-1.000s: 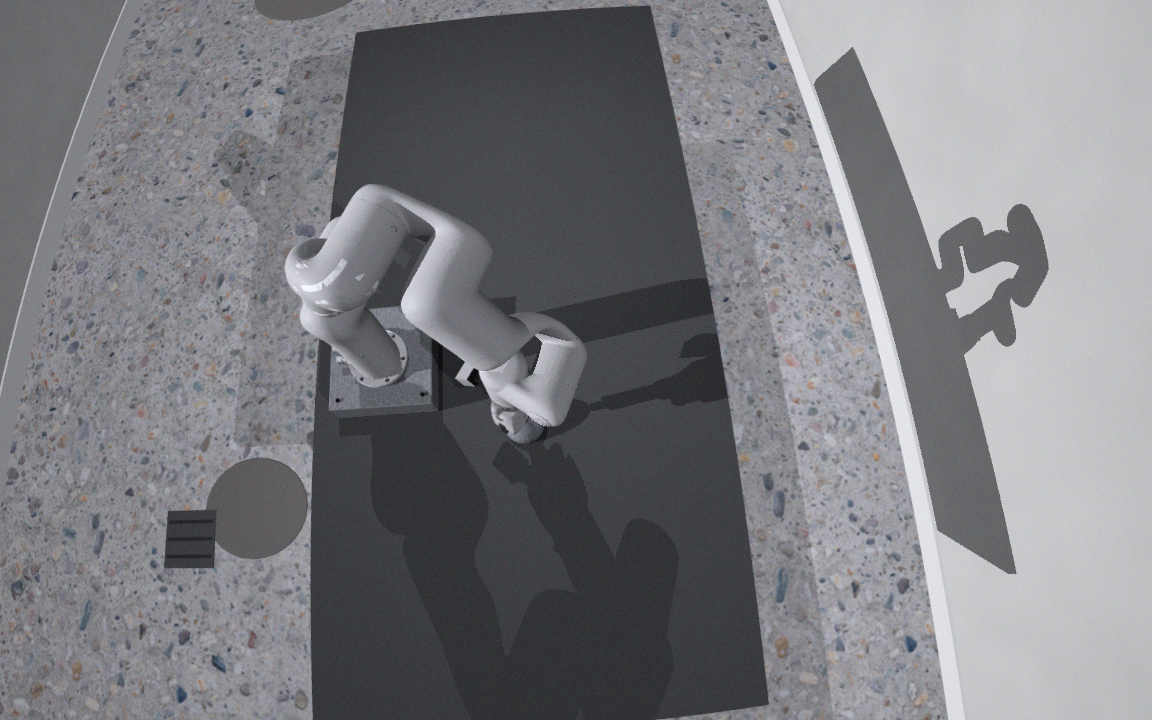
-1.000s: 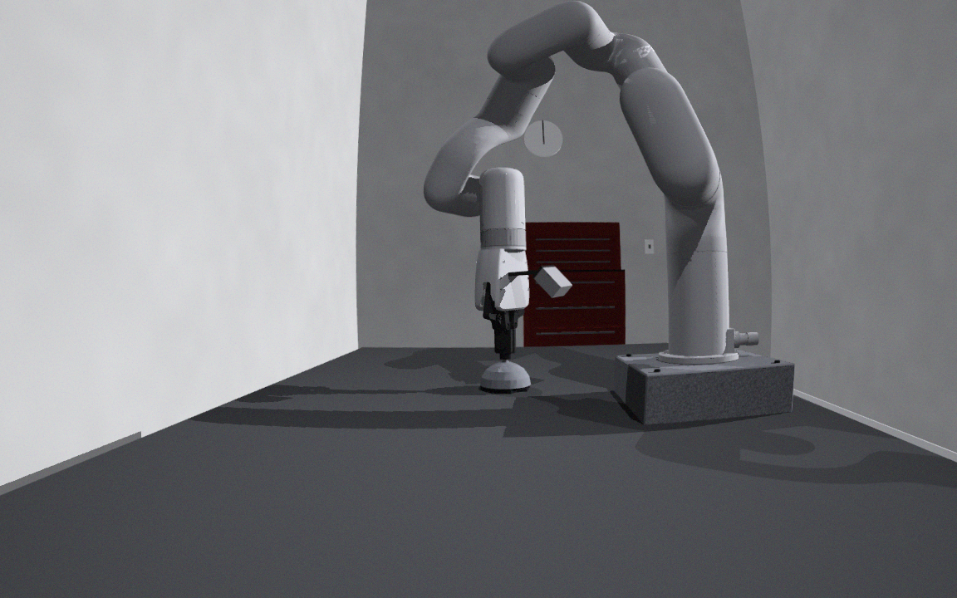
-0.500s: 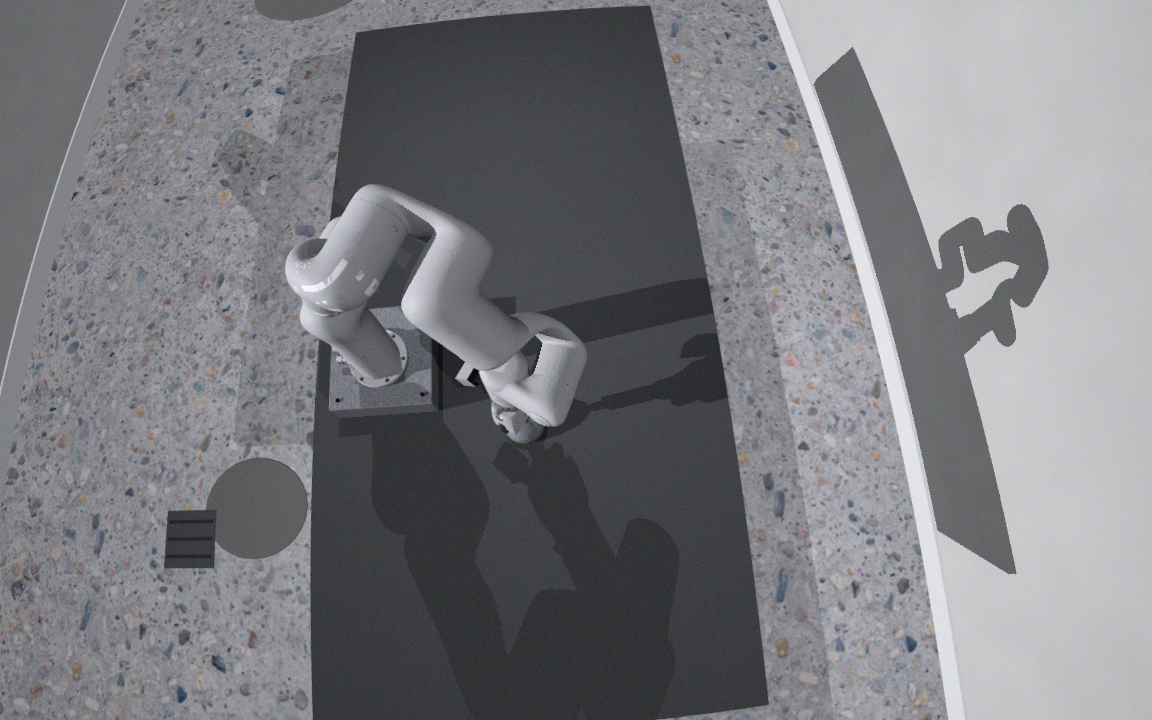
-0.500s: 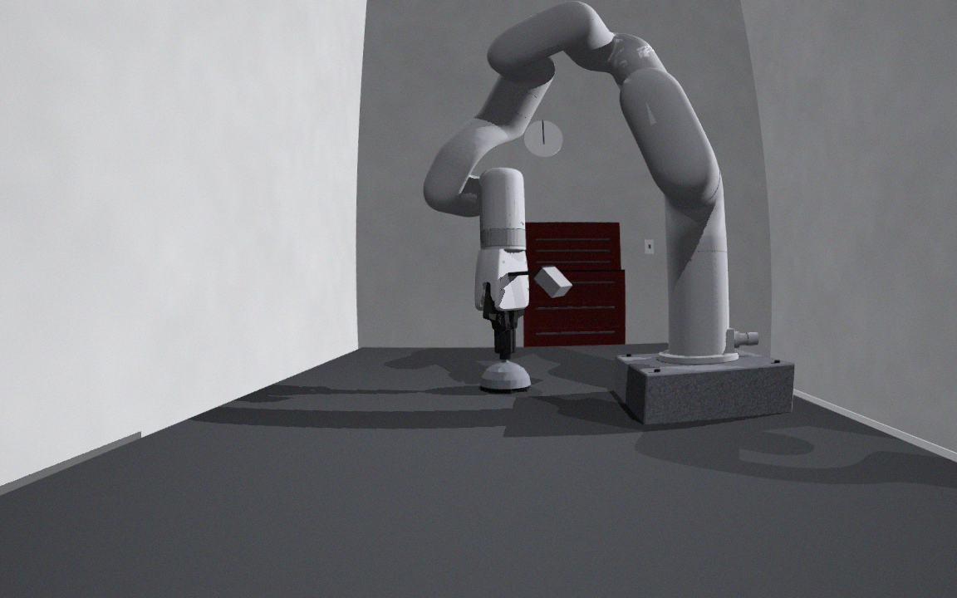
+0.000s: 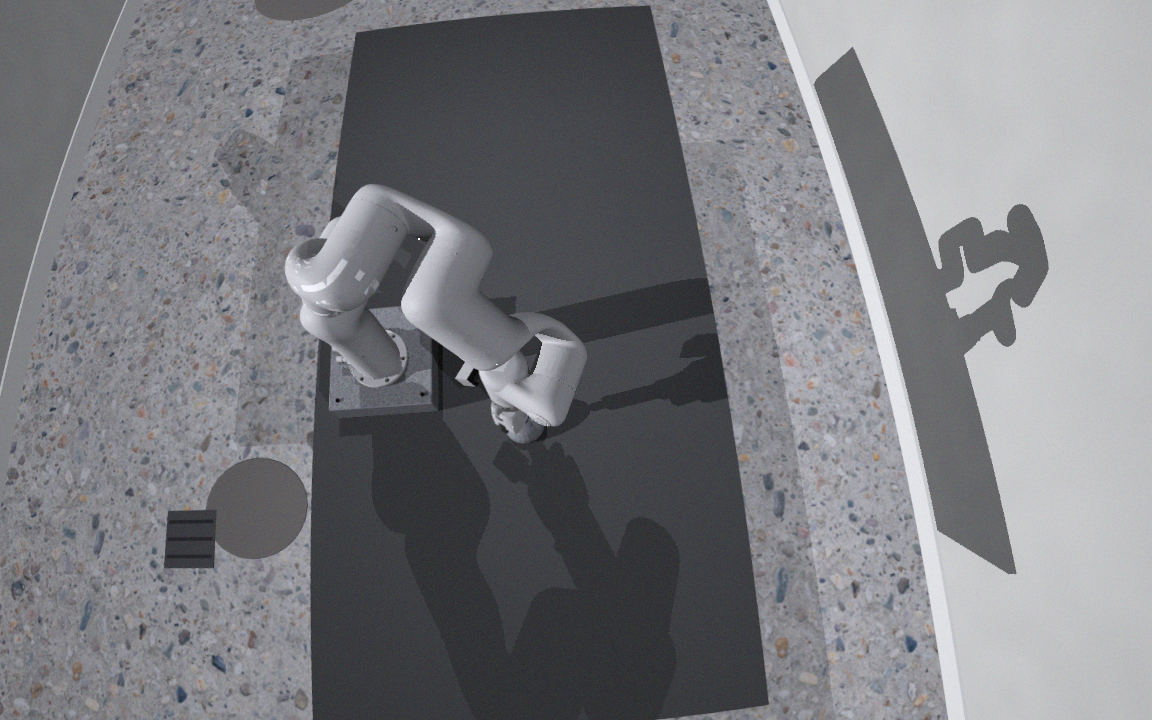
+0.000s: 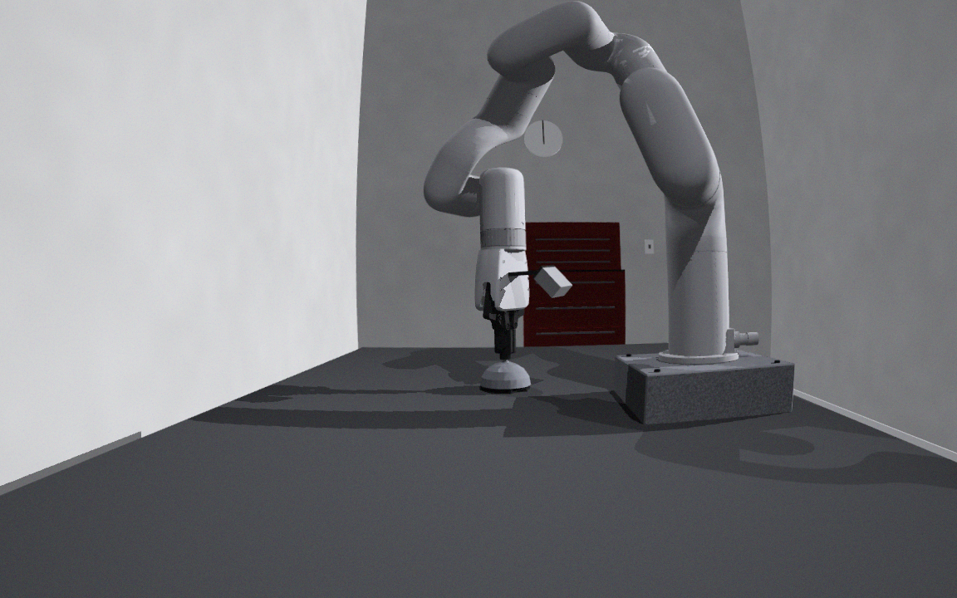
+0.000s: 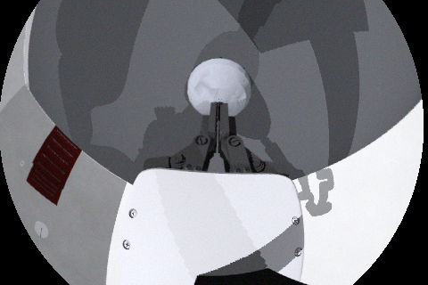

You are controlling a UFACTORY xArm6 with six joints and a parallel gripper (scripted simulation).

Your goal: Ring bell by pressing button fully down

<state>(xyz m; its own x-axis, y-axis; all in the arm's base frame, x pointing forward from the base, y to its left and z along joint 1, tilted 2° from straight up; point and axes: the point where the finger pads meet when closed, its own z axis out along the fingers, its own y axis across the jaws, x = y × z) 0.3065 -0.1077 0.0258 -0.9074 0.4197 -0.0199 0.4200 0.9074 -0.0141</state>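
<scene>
Right now my hand is 3 cm above the dark button. The rest, counted from my hand: bell 4 cm below.
</scene>
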